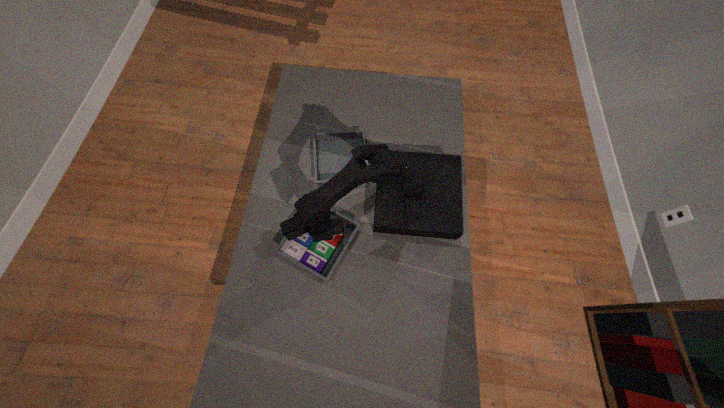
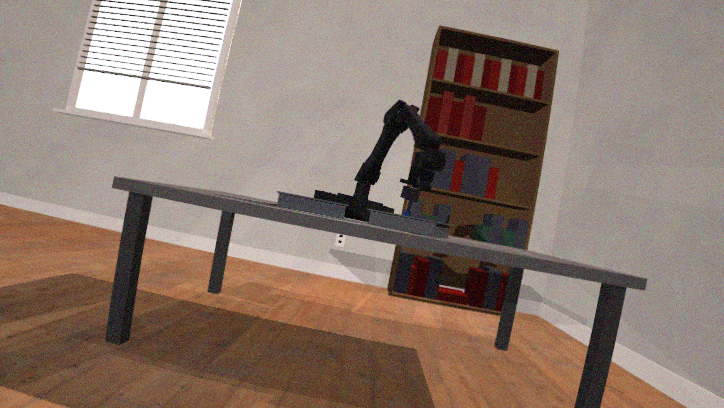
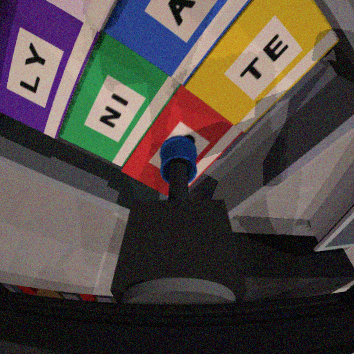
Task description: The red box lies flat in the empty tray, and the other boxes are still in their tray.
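Where they show: hand, tool point: (image 3: 178, 146); arm's base, link origin: (image 1: 412, 192) (image 2: 359, 200).
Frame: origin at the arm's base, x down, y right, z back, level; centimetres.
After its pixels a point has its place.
Note:
The red box (image 3: 147, 144) @[x 4.2, y -15.5, z -33.6 cm] (image 1: 334, 239) @[x 3.9, y -15.3, z -31.2 cm] lies flat in the near corner of the full tray (image 1: 348, 242) @[x 3.1, y -17.1, z -26.0 cm], next to the green box (image 3: 116, 81) @[x 4.7, y -17.4, z -38.2 cm] (image 1: 321, 248) @[x 4.7, y -18.1, z -36.3 cm], the yellow box (image 3: 218, 70) @[x 4.1, y -10.9, z -39.3 cm], the blue box (image 3: 140, 38) @[x 4.4, y -15.6, z -40.8 cm] (image 1: 303, 239) @[x 4.5, y -14.2, z -42.9 cm] and the purple box (image 3: 64, 21) @[x 4.4, y -19.9, z -41.9 cm] (image 1: 313, 261) @[x 4.4, y -22.9, z -39.3 cm]. My blue suction cup (image 3: 178, 151) (image 2: 410, 195) presses on the white label in the middle of the red box. The box still lies level with its neighbours. The empty grey tray (image 1: 329, 157) @[x 7.9, y 23.3, z -32.0 cm] stands further back on the table, partly under the arm.
The arm's black base plate (image 1: 420, 202) @[x -0.8, y -4.6, z 2.3 cm] lies to the right of both trays on the grey table (image 1: 354, 314) @[x 8.1, y -41.9, z -25.6 cm] (image 2: 202, 195) @[x 8.5, y 52.0, z -57.9 cm]. A white box (image 1: 292, 248) @[x 3.8, y -17.5, z -46.8 cm] also lies in the full tray. A bookshelf (image 2: 549, 126) stands behind the table.

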